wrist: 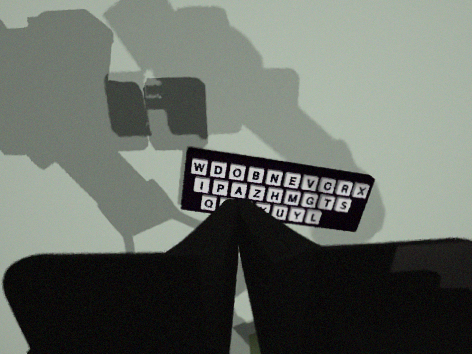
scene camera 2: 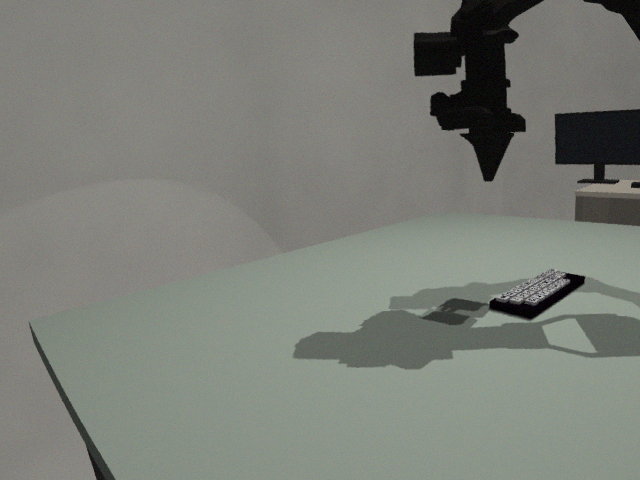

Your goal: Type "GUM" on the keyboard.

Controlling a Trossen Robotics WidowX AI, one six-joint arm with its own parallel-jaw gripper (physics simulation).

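Frame: origin at the arm's base, x ahead, y left, z up, level; centimetres.
Where they show: gripper, fingertip midpoint: [wrist: 236, 209] [scene camera 2: 488, 181].
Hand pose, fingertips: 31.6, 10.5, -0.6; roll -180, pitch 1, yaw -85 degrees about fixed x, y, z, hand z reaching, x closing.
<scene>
Each offset is from my fingertips to the top centre of the thing, as dx, dy, dz. Level surfaces: height alone.
A small black keyboard @[-6.7, -5.3, -16.2] [scene camera 2: 550, 304] [wrist: 340, 220] with three rows of white letter keys lies flat on the pale green table. In the wrist view, the G key @[-7.0, -8.7, -16.2] [wrist: 310, 201] and the M key @[-6.8, -6.8, -16.2] [wrist: 292, 198] are in the middle row, and the U key @[-8.7, -5.6, -16.2] [wrist: 280, 213] is in the bottom row. My gripper [scene camera 2: 488, 179] [wrist: 236, 209] is shut and empty, pointing down high above the table. Its tips hide several bottom-row keys, near Q, in the wrist view. G, M and U show to the right of the tips.
The pale green table @[dz -17.9] [scene camera 2: 258, 413] [wrist: 425, 100] has its left edge in the scene view. Arm shadows fall on it around the keyboard. A dark monitor [scene camera 2: 599, 138] stands on a separate desk [scene camera 2: 607, 208] behind, at the right.
</scene>
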